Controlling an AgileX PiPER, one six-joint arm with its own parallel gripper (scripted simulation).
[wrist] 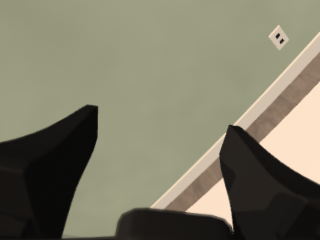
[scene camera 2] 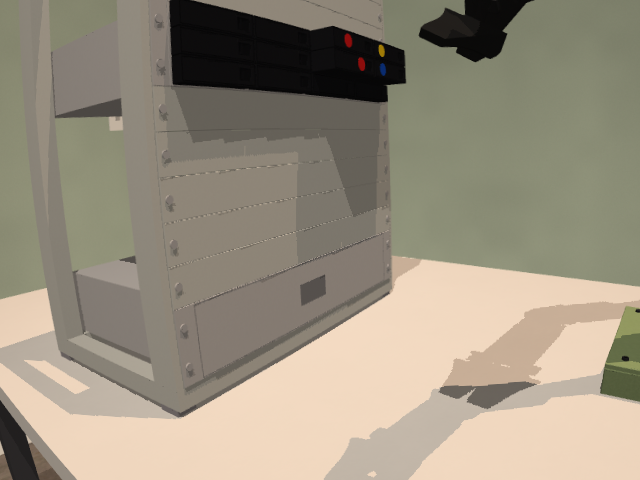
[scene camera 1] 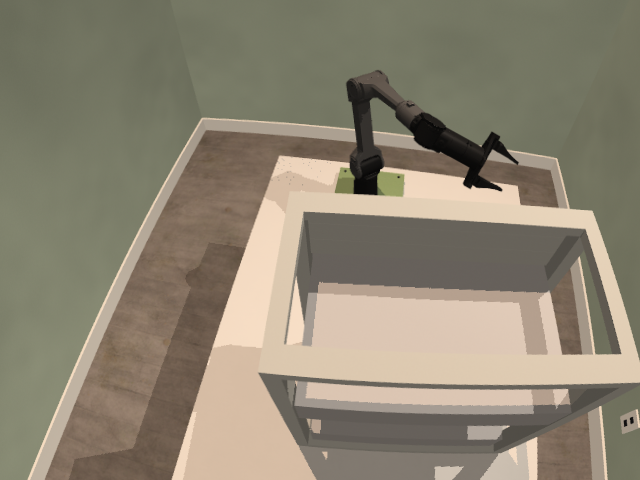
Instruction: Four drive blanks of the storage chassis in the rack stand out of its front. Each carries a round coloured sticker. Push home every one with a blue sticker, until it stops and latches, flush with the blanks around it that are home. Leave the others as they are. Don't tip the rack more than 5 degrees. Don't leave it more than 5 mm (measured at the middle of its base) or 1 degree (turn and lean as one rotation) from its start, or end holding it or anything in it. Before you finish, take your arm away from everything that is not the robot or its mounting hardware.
Labels:
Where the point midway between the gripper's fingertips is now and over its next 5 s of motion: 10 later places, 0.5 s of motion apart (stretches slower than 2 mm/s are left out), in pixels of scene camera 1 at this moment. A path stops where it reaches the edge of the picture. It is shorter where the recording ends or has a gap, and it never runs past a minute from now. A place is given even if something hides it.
My gripper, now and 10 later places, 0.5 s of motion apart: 509, 176; 491, 175; 464, 174; 437, 173; 408, 171; 385, 169; 378, 169; 376, 169; 388, 178; 414, 199; 402, 196

